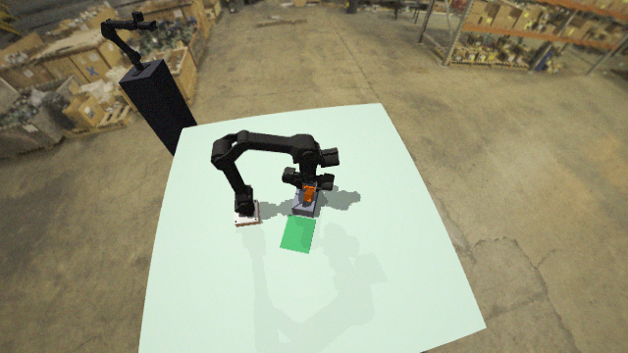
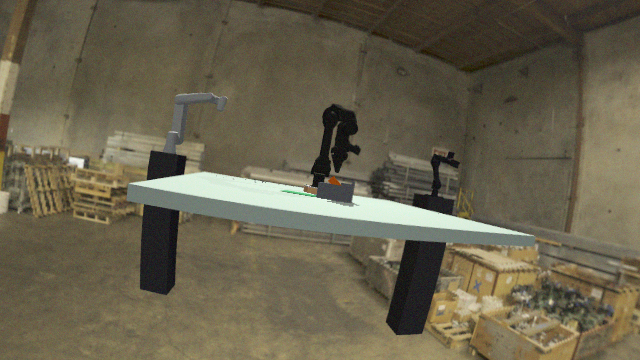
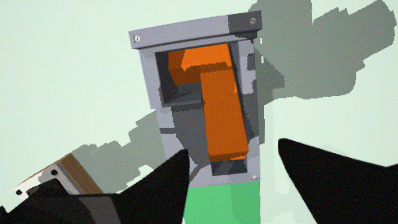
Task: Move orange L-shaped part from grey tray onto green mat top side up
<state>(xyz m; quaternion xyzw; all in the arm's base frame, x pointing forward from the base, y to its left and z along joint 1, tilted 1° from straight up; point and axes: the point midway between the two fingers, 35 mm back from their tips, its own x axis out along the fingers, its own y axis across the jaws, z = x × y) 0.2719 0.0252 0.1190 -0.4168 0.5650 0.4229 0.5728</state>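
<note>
Right now the orange L-shaped part is 70 mm below my gripper tip, 40 mm to the left of it and 10 mm behind it. The rest, counted from my gripper tip: green mat (140 mm to the right, 130 mm below, 60 mm behind).
</note>
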